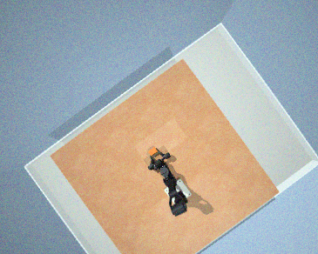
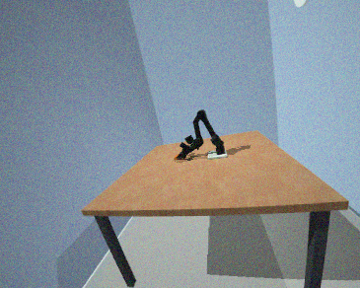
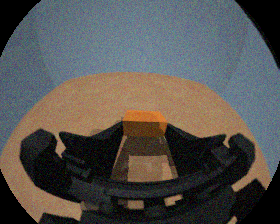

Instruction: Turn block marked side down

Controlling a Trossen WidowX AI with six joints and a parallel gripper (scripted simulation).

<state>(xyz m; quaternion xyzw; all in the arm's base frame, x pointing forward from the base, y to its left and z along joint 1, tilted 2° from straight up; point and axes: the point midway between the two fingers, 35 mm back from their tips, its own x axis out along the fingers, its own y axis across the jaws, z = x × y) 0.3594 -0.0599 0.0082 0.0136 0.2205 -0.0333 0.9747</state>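
The orange-brown block is 1 cm below my gripper tip.
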